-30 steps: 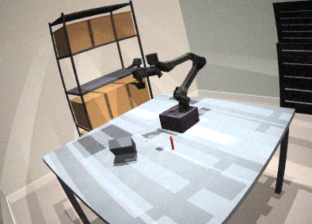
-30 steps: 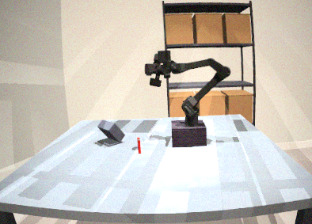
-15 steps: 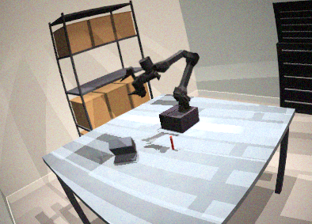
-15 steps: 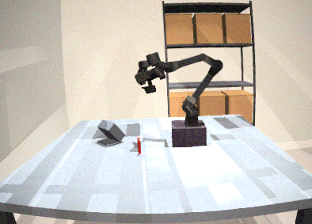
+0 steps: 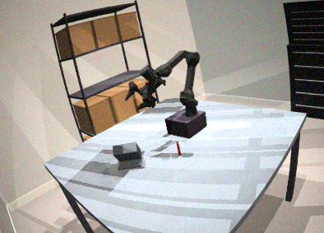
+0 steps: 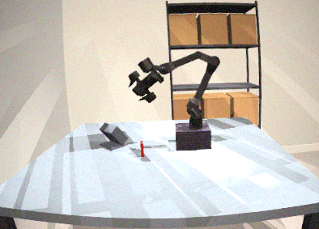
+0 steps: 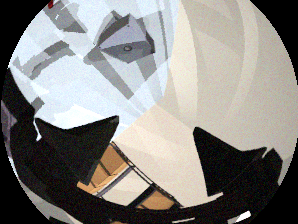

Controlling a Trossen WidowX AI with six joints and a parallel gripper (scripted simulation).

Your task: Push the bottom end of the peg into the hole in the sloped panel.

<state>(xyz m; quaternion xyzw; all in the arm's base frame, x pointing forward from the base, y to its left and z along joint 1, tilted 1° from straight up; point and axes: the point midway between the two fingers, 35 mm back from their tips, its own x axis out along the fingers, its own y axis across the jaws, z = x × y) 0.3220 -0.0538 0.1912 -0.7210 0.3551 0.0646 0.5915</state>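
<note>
Right now my gripper tip is 23 cm to the right of the red peg, 22 cm above it and 9 cm past it. The rest, counted from my gripper tip: panel: 22 cm below, 12 cm ahead, 6 cm to the left.
</note>
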